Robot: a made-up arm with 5 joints.
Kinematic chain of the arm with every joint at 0, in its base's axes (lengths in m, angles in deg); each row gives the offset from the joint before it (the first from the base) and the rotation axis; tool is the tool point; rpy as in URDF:
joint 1: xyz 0 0 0.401 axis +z
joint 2: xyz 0 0 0 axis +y
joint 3: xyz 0.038 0 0.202 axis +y
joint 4: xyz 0.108 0 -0.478 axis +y
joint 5: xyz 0.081 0 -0.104 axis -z
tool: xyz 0 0 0 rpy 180 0 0
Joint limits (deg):
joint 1: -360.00..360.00
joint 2: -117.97..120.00
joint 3: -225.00..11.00
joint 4: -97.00..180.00
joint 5: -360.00..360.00
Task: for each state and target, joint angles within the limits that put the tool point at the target. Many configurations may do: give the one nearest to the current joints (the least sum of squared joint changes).
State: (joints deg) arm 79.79 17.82 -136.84 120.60 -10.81
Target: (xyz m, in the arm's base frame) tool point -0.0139 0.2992 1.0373
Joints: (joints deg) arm 92.66 0.07 -151.39 115.45 -10.81
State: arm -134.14 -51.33 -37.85 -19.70 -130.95
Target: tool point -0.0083 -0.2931 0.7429
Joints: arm -91.62 -76.79 -15.52 -46.33 -130.95
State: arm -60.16 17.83 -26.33 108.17 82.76
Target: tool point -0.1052 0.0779 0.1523
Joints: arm -36.52 29.91 0.44 125.72 82.76
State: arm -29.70 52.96 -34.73 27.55 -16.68
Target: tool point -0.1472 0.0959 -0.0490
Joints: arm -33.08 66.88 -18.09 30.95 -16.68
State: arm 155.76 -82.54 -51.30 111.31 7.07
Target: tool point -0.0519 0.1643 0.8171
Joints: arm 107.53 -84.21 -51.98 112.05 7.07
